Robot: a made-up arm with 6 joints.
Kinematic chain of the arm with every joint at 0, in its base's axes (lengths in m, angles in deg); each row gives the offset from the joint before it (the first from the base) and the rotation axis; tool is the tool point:
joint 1: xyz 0 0 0.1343 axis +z
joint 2: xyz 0 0 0 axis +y
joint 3: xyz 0 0 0.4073 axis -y
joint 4: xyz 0 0 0 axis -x
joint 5: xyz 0.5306 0 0 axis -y
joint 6: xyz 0 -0.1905 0 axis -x
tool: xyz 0 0 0
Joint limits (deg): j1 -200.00..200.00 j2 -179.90..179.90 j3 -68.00..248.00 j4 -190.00..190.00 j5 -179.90..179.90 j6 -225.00..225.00
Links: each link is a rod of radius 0.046 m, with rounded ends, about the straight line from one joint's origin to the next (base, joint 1, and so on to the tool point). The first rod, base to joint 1, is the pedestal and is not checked.
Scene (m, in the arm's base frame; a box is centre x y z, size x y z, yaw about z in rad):
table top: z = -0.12
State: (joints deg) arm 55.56 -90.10 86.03 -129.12 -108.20 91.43
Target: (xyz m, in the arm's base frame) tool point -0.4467 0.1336 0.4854
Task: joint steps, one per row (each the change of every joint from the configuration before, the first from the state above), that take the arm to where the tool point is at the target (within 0.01 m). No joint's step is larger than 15 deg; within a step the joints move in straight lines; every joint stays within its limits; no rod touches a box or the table.
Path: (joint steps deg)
1: 13.01 10.86 -12.92 -0.81 0.00 0.00
2: 13.01 10.85 -12.92 -0.81 0.00 0.00
3: 13.00 10.86 -12.92 -0.82 0.00 0.00
4: 13.01 10.85 -12.92 -0.81 0.00 0.00
5: 13.01 10.86 -12.92 -0.81 0.00 0.00
6: 13.01 10.86 -12.92 -0.81 0.00 0.00
7: 13.01 10.85 -12.93 -0.81 0.00 0.00

